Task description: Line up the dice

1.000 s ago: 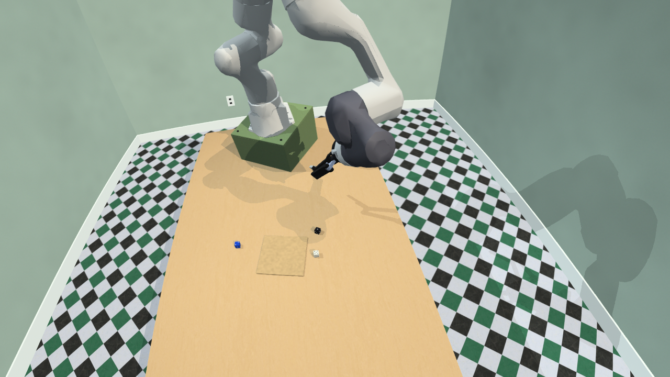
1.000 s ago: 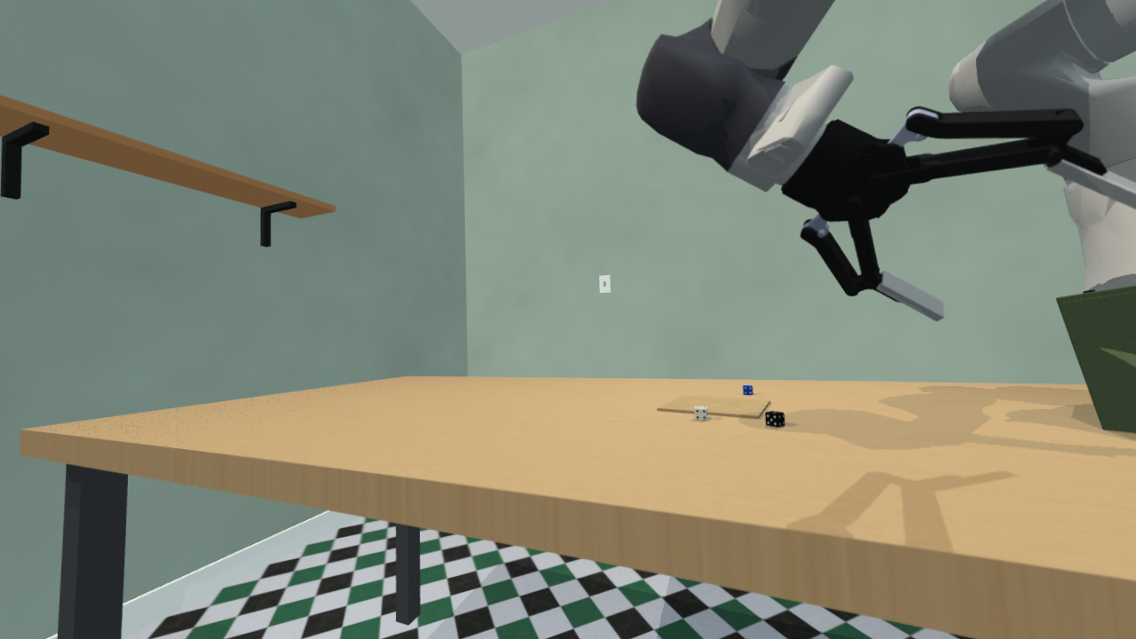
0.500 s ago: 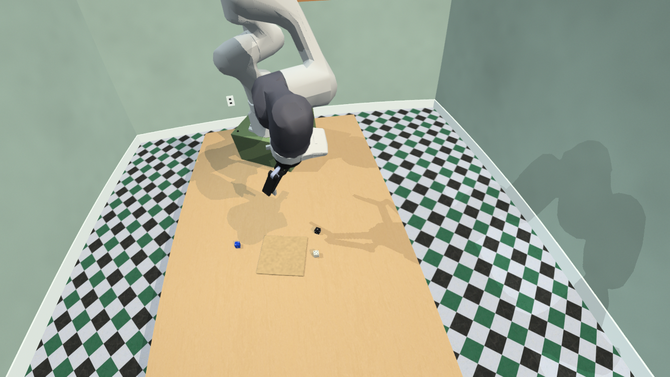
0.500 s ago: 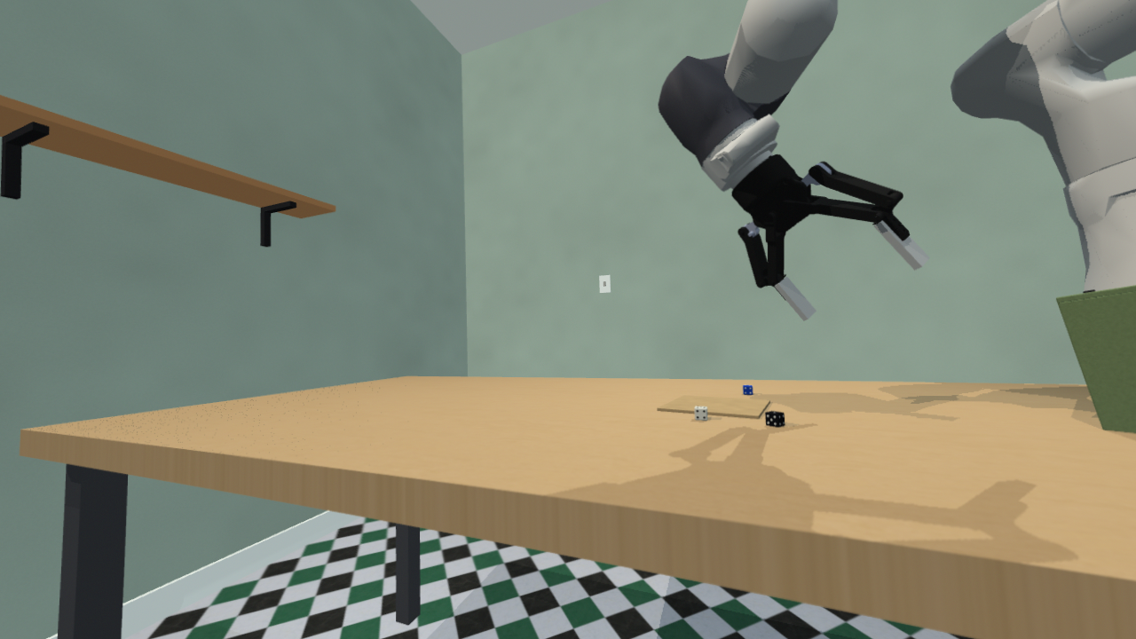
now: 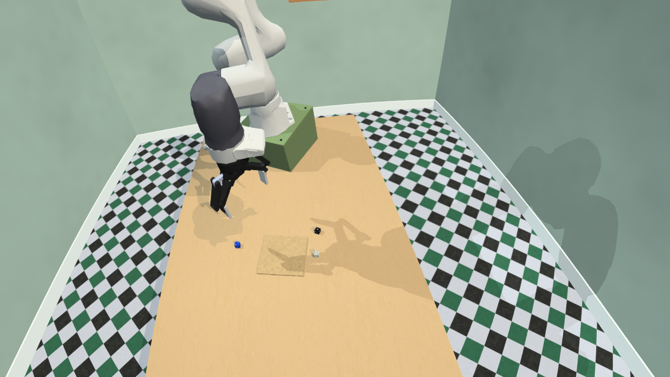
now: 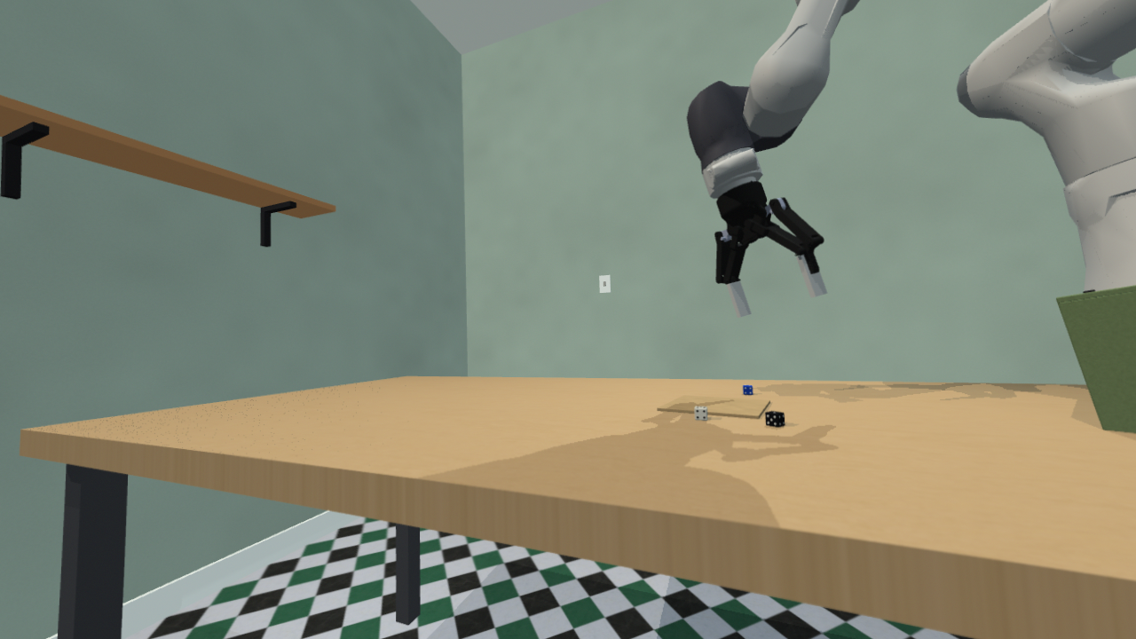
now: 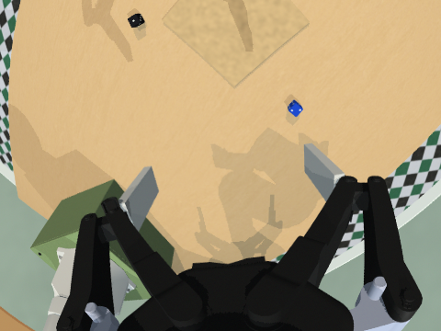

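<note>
The blue die lies 160 mm below my hand, 60 mm to the right of it and 50 mm ahead of it. Round my hand: black die 200 mm to the left, 160 mm below, 20 mm ahead; then tan mat 160 mm below, 100 mm ahead, 80 mm to the left; then white die 180 mm to the left, 160 mm below, 110 mm ahead.
</note>
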